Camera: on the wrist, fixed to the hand. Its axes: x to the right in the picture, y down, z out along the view.
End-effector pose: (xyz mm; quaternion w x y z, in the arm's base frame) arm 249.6 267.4 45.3 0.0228 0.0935 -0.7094 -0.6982
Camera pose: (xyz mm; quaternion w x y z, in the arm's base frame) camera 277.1 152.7 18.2 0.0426 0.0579 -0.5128 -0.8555
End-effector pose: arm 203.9 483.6 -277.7 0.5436 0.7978 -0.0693 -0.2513
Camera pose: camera 249.9 595.3 -270.4 0.7294 0.6287 -0.0289 -0.2680
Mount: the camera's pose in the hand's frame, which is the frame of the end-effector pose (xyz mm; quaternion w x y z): -5.5 -30.6 -117.0 0.9675 -0.2515 -0.0210 0.0171
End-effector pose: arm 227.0 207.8 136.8 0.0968 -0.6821 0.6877 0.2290
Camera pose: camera 278.3 161.5 236.2 0.0674 0.6677 -0.6174 -0.4105
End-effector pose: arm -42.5 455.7 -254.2 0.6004 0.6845 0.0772 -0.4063
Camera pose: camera -10.1 569.5 -279.8 0.7616 0.5040 0.1526 -0.3778
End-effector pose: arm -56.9 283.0 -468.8 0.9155 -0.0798 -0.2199 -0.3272
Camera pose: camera -39.1 228.5 -575.4 0.8667 -0.3181 -0.1483 -0.3545
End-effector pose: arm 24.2 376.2 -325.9 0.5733 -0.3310 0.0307 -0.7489
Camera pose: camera -62.9 352.4 -406.6 0.4849 -0.4796 0.2117 -0.7001
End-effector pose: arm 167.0 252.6 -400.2 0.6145 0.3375 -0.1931 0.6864
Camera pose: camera 170.5 333.4 -490.3 0.6636 0.1831 -0.3781 0.6190
